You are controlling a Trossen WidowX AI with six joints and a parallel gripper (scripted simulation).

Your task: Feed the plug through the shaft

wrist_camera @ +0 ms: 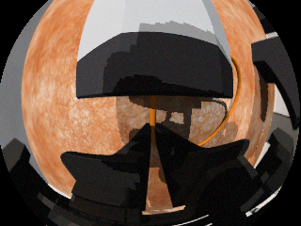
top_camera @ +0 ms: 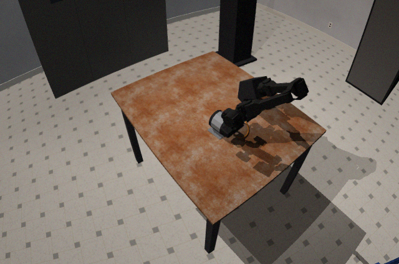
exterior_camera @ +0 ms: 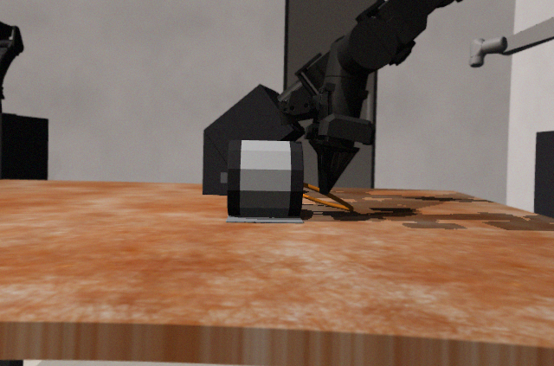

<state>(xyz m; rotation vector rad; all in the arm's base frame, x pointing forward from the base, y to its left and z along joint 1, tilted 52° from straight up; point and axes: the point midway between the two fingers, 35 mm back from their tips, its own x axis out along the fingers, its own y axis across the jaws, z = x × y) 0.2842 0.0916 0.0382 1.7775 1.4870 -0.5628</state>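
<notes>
Now: hand 130 mm to the left of the grey plug, 20 mm short of it and 10 mm above it.
</notes>
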